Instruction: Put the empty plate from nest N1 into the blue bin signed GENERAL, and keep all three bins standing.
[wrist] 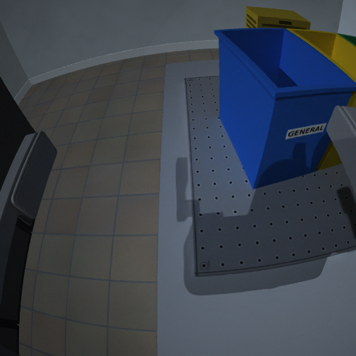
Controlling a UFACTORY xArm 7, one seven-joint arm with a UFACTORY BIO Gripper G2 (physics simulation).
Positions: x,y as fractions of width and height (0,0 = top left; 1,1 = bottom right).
my gripper: 0.53,0.34
blue bin: 0.78,0.26
